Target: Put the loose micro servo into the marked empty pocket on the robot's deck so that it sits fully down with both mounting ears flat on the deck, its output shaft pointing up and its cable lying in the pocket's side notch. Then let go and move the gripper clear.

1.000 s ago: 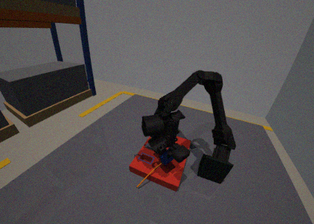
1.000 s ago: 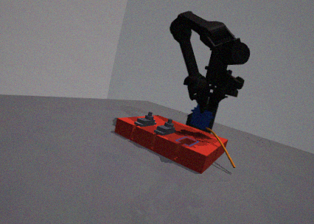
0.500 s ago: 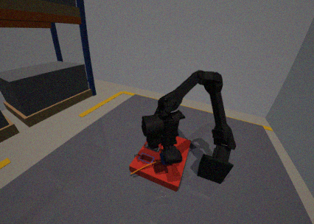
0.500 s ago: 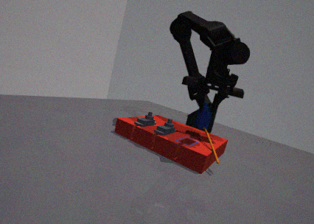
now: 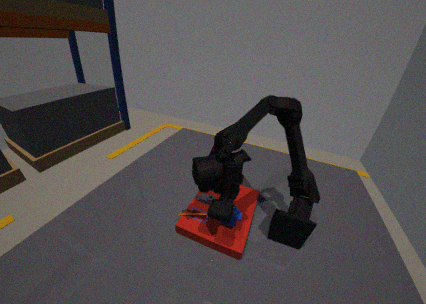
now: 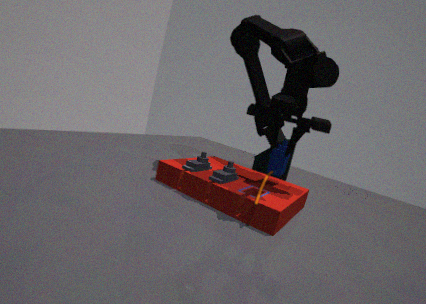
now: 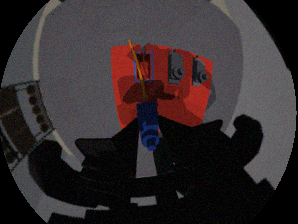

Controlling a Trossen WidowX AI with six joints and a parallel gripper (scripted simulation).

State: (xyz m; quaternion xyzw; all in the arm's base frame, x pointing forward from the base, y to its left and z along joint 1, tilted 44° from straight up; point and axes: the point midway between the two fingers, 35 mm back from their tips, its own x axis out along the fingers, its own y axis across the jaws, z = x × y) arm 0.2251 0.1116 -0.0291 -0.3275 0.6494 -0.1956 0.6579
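Right now the red deck is 10 cm below my gripper tip and 8 cm to the right of it.
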